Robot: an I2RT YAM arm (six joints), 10 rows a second.
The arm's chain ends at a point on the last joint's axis. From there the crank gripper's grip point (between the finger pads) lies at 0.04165 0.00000 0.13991 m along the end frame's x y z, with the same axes.
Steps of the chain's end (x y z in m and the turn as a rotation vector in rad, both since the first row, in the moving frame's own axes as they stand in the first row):
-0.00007, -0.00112, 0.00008, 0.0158, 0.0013, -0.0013
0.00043, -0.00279, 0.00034, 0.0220, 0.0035, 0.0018
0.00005, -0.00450, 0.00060, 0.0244, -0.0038, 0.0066
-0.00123, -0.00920, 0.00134, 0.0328, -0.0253, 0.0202
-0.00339, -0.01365, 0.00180, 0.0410, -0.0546, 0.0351
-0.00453, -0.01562, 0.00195, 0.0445, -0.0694, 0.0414
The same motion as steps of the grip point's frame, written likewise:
0.00011, -0.00338, 0.00001, 0.0158, 0.0013, -0.0013
0.00092, -0.00579, 0.00016, 0.0220, 0.0035, 0.0018
-0.00047, -0.00764, 0.00072, 0.0244, -0.0038, 0.0066
-0.00474, -0.01300, 0.00229, 0.0328, -0.0253, 0.0202
-0.01101, -0.01810, 0.00378, 0.0410, -0.0546, 0.0351
-0.01423, -0.02038, 0.00440, 0.0445, -0.0694, 0.0414

